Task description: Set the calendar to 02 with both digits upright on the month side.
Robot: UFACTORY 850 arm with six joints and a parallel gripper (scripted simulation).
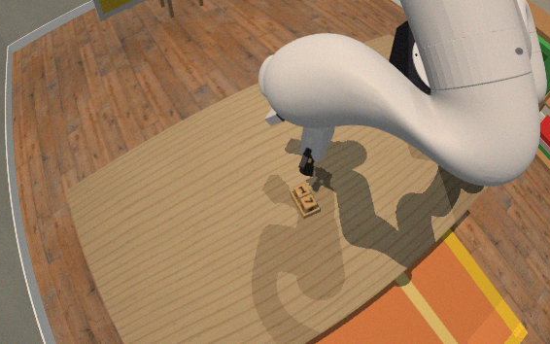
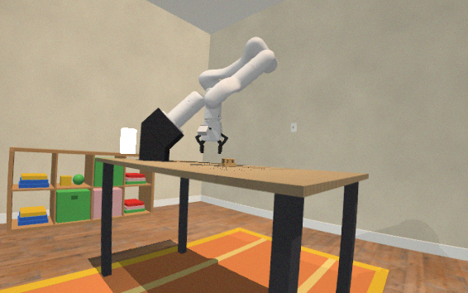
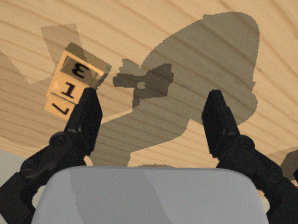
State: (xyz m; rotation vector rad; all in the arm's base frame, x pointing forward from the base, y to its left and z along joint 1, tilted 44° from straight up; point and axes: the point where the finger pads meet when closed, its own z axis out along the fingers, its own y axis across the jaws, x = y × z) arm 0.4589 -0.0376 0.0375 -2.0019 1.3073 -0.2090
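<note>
Right now the wooden cube is 60 mm ahead of my hand, 50 mm to the left of it and 50 mm below it. Round my hand: wooden calendar tray (60 mm ahead, 60 mm to the left, 60 mm below).
</note>
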